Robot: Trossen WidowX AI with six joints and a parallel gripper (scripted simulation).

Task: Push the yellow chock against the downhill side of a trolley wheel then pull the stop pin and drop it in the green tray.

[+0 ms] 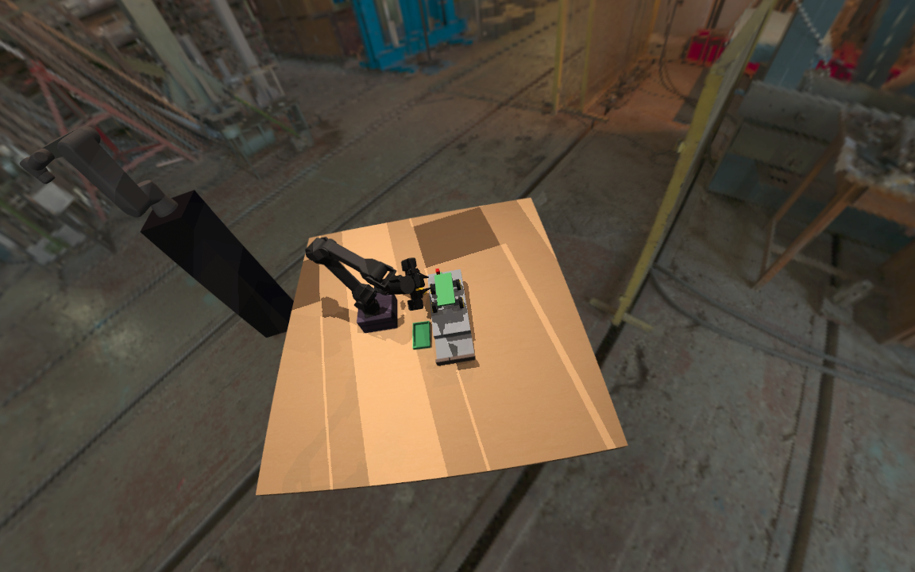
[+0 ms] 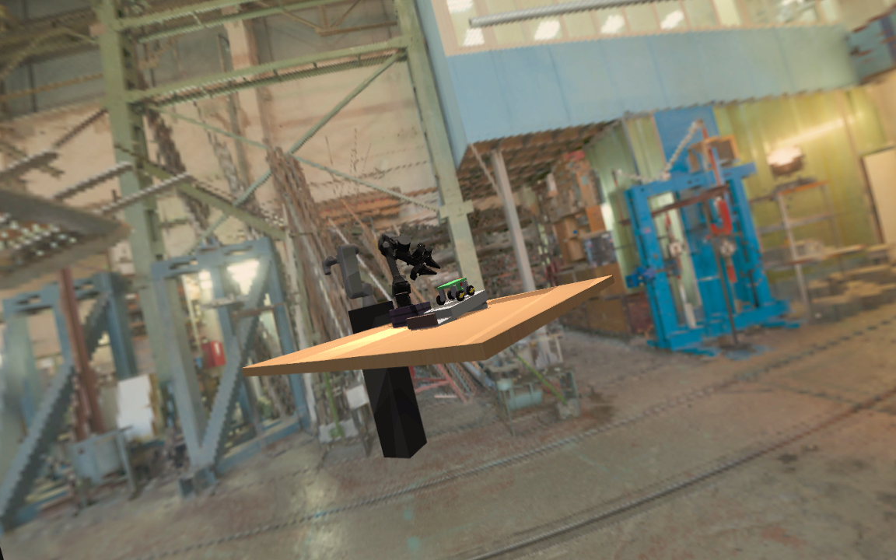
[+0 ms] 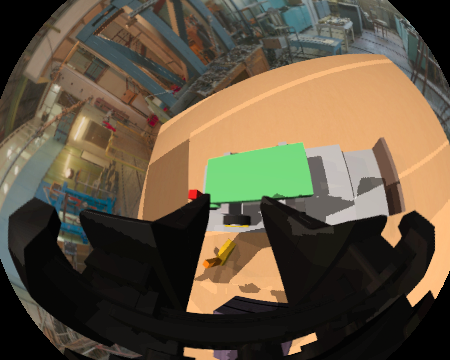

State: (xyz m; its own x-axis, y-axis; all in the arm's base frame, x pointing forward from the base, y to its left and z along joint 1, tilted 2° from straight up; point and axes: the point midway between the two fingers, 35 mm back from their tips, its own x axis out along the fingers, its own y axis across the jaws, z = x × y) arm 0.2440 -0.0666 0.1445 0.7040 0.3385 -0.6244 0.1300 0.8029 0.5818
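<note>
My gripper tip is now 6 cm past the yellow chock, 15 cm to the right of it and 20 cm above it. From my gripper tip the other things lie so: red-headed stop pin (5 cm ahead, 11 cm to the left, 9 cm below); then brown end stop (1 cm ahead, 25 cm to the right, 19 cm below); then trolley (5 cm ahead, 1 cm to the left, 11 cm below).
</note>
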